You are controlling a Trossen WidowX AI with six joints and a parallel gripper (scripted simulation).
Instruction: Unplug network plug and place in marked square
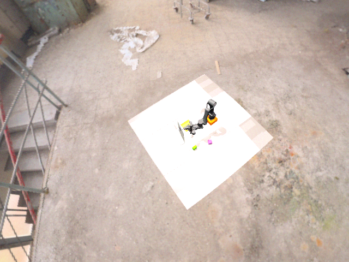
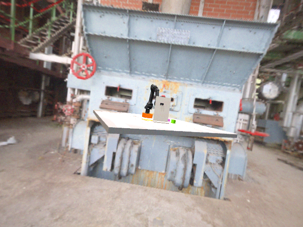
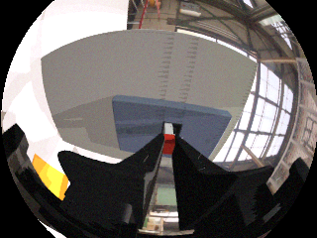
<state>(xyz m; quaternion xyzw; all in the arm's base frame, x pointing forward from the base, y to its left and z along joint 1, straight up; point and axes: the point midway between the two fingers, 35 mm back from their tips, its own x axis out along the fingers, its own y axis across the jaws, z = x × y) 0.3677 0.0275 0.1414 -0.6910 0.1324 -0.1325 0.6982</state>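
Right now my gripper tip is 11 cm past the orange marked square, 10 cm to the left of it and 20 cm above it. The rest, counted from my gripper tip: network plug 1 cm ahead; then upright grey panel 3 cm ahead, 1 cm to the right, 7 cm below.
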